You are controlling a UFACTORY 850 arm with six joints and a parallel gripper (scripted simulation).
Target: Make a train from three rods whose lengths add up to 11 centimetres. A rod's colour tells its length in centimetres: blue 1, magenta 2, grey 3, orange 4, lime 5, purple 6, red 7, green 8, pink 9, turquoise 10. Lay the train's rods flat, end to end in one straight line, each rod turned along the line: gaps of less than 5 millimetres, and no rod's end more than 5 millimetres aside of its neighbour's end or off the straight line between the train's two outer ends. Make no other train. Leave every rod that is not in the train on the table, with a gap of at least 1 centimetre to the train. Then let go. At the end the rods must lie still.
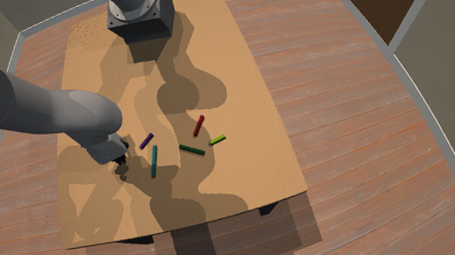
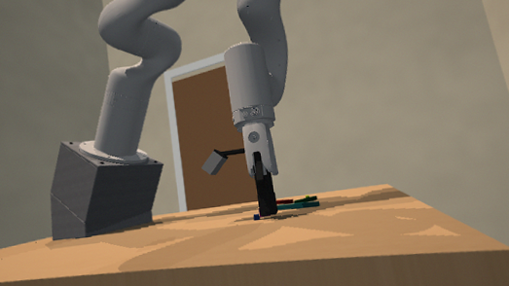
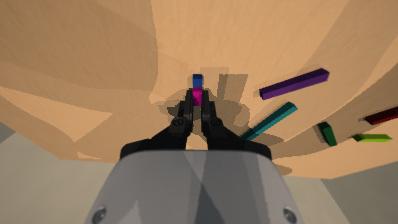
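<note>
Right now the magenta rod is 1 cm behind my hand and 2 cm below it. From my hand the other things lie so: turquoise rod: 2 cm ahead, 11 cm to the left, 2 cm below; then small blue rod: 2 cm behind, 1 cm to the right, 2 cm below; then purple rod: 5 cm behind, 9 cm to the left, 2 cm below.
</note>
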